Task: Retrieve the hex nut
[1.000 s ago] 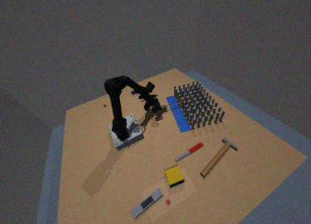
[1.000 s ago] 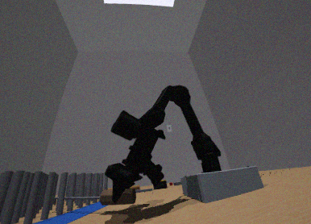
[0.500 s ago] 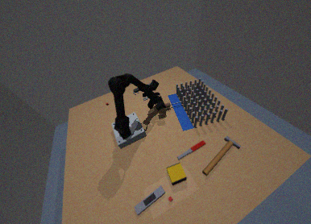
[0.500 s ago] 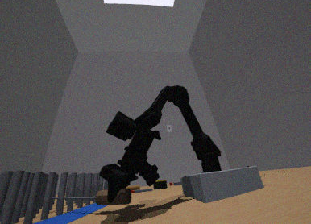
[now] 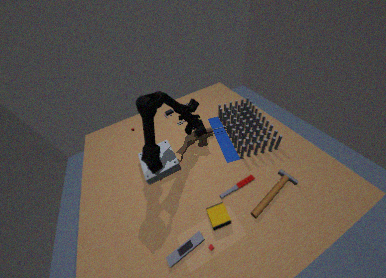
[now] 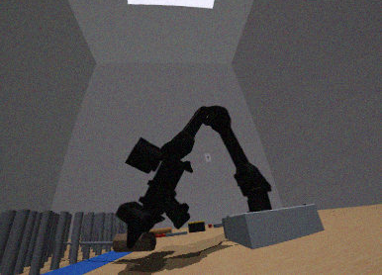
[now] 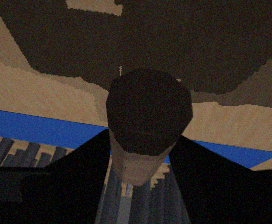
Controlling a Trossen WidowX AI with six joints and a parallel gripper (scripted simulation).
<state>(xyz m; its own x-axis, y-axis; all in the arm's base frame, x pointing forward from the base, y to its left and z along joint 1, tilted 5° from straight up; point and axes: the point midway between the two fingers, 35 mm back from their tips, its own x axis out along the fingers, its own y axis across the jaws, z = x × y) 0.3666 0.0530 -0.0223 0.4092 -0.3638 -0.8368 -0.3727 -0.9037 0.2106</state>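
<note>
The blue taped strip is 7 cm ahead of my gripper tip, 8 cm to the right of it and 3 cm below it. Also, from my gripper tip: yellow block 26 cm behind, 43 cm to the right, 1 cm below; red-and-grey screwdriver 11 cm behind, 38 cm to the right, 3 cm below; hook tool 10 cm ahead, 4 cm to the right.
</note>
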